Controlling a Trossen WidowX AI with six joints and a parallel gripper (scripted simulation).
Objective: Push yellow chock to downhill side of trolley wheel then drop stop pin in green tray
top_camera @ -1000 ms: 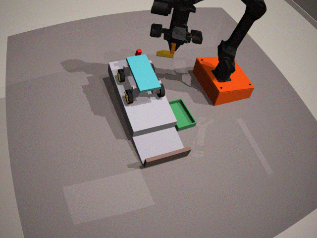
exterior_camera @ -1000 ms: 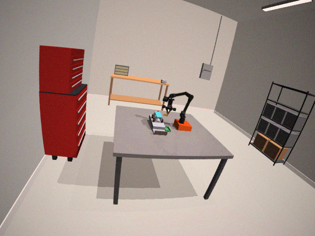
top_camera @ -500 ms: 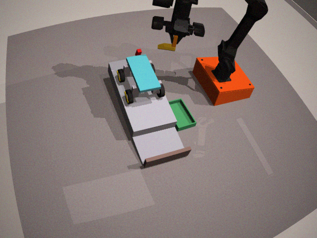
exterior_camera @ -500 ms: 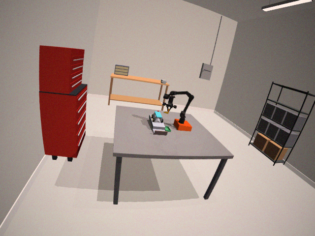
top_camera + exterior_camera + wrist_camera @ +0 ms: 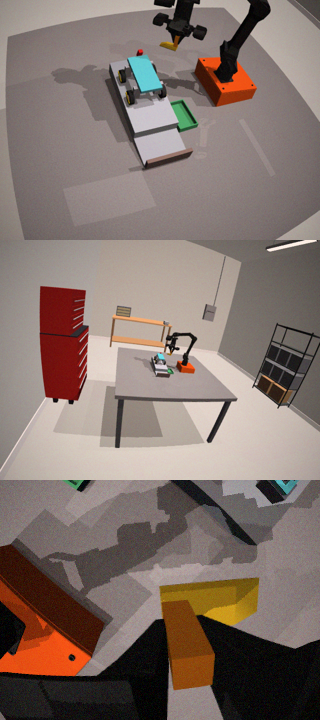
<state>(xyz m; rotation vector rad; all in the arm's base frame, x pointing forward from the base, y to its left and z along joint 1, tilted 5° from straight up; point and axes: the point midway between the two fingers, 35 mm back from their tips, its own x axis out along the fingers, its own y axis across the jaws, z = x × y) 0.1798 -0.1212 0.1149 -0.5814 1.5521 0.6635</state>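
Now: the yellow chock 2 cm ahead of my gripper tip, 1 cm to the right of it and 1 cm below it. Also, from my gripper tip: trolley (16 cm ahead, 9 cm to the left, 6 cm below); then red-headed stop pin (14 cm ahead, 1 cm to the right, 5 cm below); then brown bar (17 cm ahead, 36 cm to the left, 15 cm below).
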